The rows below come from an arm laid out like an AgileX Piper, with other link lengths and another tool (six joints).
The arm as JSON. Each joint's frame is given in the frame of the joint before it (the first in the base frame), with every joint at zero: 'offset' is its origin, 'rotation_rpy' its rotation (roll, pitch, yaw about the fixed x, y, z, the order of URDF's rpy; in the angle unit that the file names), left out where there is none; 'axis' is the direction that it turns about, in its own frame. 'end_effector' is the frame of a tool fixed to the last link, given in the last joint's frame.
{
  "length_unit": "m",
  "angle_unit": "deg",
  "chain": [
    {
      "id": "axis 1",
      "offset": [
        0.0,
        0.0,
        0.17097
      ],
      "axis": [
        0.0,
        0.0,
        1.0
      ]
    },
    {
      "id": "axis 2",
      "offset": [
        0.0,
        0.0,
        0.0
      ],
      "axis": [
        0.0,
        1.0,
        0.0
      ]
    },
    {
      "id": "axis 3",
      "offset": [
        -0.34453,
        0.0,
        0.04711
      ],
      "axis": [
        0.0,
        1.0,
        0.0
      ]
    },
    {
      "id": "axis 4",
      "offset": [
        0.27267,
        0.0,
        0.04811
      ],
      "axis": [
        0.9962,
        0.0,
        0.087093
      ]
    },
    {
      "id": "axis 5",
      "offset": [
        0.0,
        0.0,
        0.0
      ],
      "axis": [
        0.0,
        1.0,
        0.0
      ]
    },
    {
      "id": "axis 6",
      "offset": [
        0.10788,
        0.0,
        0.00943
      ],
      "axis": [
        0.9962,
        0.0,
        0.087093
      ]
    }
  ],
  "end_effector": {
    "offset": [
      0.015,
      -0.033,
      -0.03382
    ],
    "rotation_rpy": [
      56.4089,
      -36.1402,
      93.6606
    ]
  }
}
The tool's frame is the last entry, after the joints.
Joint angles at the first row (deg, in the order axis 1, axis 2, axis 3, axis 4, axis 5, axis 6):
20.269, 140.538, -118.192, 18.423, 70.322, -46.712
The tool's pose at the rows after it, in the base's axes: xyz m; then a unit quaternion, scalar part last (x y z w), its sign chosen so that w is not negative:
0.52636 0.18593 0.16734 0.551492 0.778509 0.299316 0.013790
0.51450 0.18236 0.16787 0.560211 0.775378 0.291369 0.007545
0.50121 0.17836 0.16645 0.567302 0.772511 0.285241 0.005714
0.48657 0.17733 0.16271 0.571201 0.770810 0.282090 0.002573
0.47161 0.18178 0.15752 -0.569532 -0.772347 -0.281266 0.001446
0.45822 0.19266 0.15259 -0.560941 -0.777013 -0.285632 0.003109
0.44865 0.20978 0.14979 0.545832 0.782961 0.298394 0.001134
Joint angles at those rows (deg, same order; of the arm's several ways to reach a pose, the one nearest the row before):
20.269, 138.974, -115.403, 19.257, 70.642, -46.163
20.276, 136.988, -111.391, 19.655, 69.779, -45.767
20.366, 134.753, -106.463, 19.894, 67.780, -45.628
20.762, 132.681, -101.394, 20.508, 65.300, -45.927
21.758, 131.051, -96.905, 21.280, 62.739, -46.506
23.444, 129.891, -93.435, 22.067, 59.961, -47.262
25.717, 129.187, -91.391, 22.737, 56.797, -47.990

